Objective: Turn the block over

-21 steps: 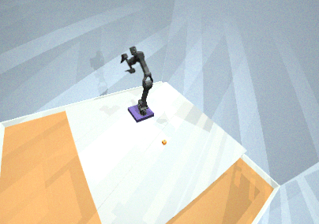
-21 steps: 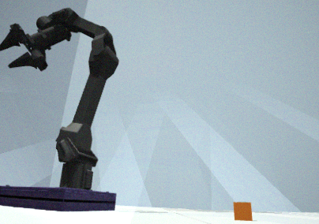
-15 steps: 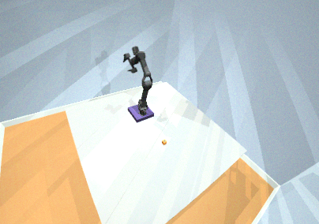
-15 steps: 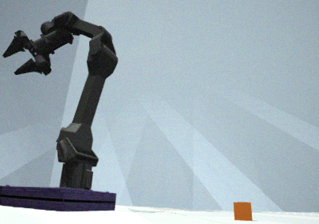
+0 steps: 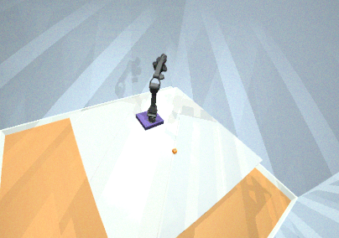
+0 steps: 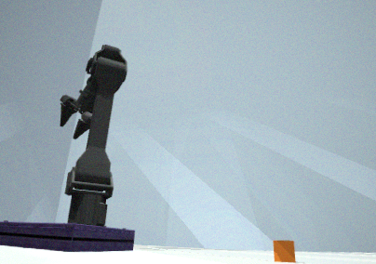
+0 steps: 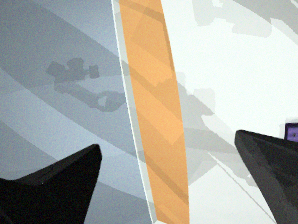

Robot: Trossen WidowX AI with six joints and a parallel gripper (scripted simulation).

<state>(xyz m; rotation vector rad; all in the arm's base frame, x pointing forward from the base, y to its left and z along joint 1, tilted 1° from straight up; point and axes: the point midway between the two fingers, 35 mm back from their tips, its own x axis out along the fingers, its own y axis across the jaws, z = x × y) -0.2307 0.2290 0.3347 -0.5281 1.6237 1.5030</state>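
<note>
Right now the block is 62 cm ahead of my gripper tip, 32 cm below it and 30 cm to the right of it.
</note>
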